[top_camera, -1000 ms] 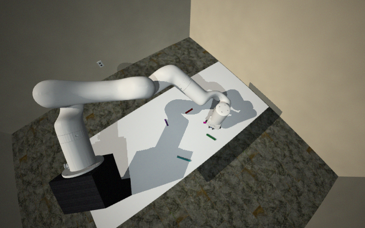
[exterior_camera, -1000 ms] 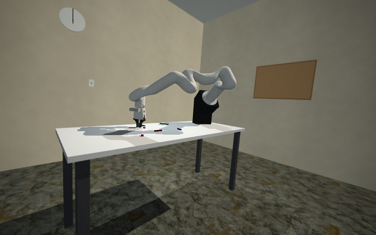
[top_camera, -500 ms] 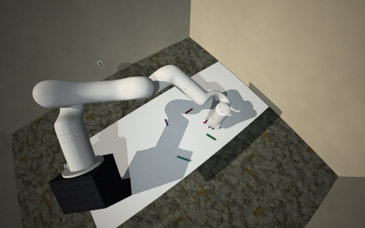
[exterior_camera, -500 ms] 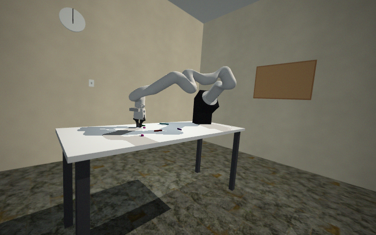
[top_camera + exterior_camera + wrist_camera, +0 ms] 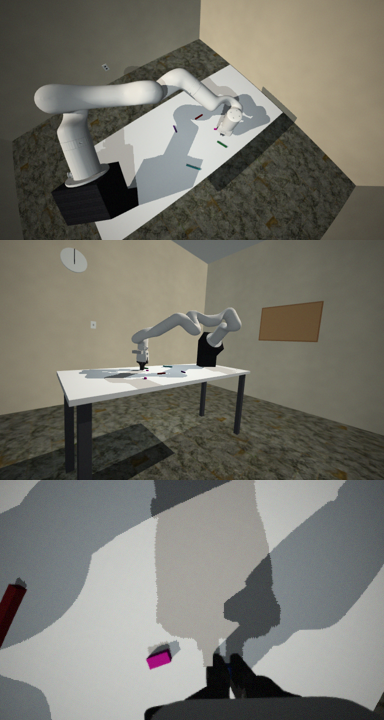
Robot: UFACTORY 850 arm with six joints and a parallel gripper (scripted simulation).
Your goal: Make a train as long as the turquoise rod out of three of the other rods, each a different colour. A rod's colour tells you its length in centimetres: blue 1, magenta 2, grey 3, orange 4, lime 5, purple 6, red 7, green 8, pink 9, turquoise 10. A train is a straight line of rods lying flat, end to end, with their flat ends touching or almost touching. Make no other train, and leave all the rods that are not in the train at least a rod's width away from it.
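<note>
The blue rod is 20 mm below my hand. From my hand the other things lie so: red rod 90 mm behind, 210 mm to the left, 20 mm below; green rod 50 mm behind, 70 mm to the right, 20 mm below; turquoise rod 310 mm behind, 110 mm to the right, 20 mm below.
</note>
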